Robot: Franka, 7 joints.
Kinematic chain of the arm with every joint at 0, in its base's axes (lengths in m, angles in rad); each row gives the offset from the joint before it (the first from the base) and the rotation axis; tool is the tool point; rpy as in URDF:
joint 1: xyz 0 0 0.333 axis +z
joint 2: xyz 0 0 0 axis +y
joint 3: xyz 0 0 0.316 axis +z
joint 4: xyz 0.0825 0 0 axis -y
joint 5: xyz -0.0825 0 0.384 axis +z
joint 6: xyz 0 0 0 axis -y
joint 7: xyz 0.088 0 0 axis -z
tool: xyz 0 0 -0.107 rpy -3.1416 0 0
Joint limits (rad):
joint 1: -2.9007..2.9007
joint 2: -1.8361..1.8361
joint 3: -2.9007..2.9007
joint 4: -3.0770..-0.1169
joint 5: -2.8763..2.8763
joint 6: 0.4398..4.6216
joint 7: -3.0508..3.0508
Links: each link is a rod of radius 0.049 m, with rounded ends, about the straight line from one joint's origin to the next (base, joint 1, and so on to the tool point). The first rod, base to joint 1, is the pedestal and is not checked.
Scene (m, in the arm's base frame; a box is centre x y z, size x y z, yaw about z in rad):
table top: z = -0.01
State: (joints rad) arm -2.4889 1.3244 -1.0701 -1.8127 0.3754 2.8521 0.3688
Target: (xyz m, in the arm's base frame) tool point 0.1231 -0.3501 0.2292
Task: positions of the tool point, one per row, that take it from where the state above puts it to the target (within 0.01 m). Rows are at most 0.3 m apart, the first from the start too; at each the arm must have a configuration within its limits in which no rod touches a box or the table.
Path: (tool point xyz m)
1: -0.5974 -0.0010 0.0991
2: -0.4839 -0.2160 0.0857
3: -0.2915 -0.3740 0.1146
4: -0.0657 -0.4202 0.1715
5: 0.1231 -0.3501 0.2292

